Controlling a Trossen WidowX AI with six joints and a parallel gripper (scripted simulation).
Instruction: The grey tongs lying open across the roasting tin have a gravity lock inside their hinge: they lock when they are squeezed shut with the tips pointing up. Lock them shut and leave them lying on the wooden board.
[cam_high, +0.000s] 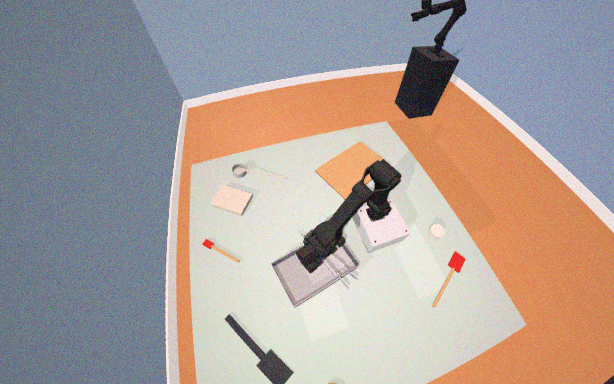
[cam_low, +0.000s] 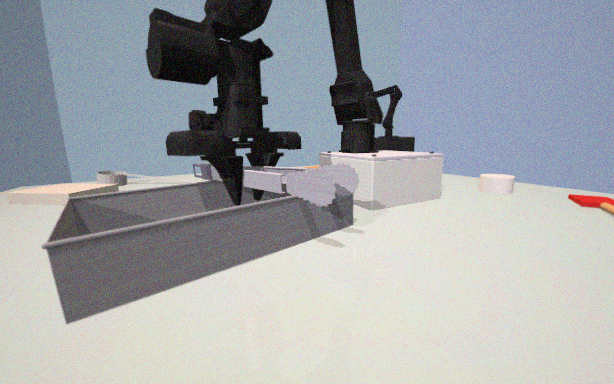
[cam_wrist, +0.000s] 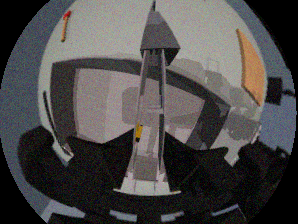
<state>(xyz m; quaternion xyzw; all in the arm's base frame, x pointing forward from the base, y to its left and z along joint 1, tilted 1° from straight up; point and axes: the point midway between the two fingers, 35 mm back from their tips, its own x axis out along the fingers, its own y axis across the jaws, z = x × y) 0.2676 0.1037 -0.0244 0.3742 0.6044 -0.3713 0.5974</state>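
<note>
The grey roasting tin is 40 mm ahead of my gripper tip and 30 mm to the left of it. From my gripper tip the other things lie so: wooden board 310 mm behind, 430 mm to the right, 20 mm below; then black spatula 320 mm ahead, 290 mm to the left, 30 mm below; then pale board 360 mm ahead, 400 mm to the right, 20 mm below.
</note>
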